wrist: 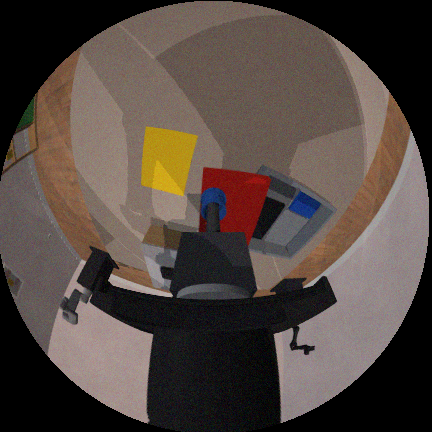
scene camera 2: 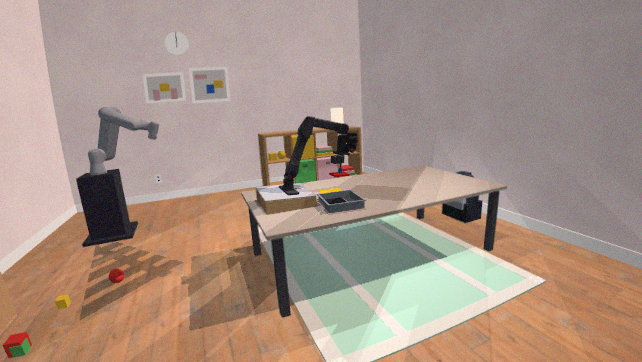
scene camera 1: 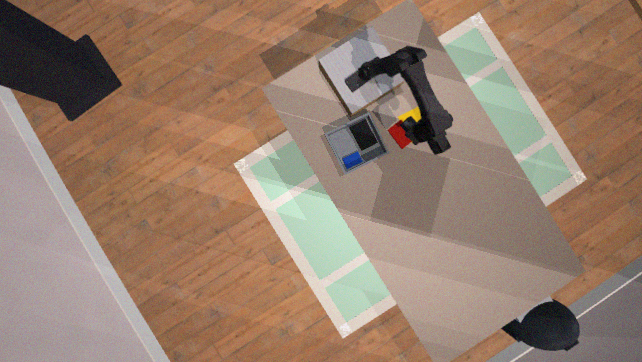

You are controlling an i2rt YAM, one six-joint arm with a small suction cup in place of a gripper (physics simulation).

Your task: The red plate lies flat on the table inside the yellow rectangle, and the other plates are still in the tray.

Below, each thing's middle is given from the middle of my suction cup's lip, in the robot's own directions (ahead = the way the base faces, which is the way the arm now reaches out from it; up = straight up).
My suction cup is now 2 cm to the left of the red plate (wrist: 245,192), 2 cm past it and 2 cm above it. Also, from my suction cup: yellow rectangle (wrist: 166,155): 16 cm below, 12 cm to the left, 2 cm behind; grey tray (scene camera 1: 341,139): 19 cm to the right, 14 cm below, 11 cm behind.
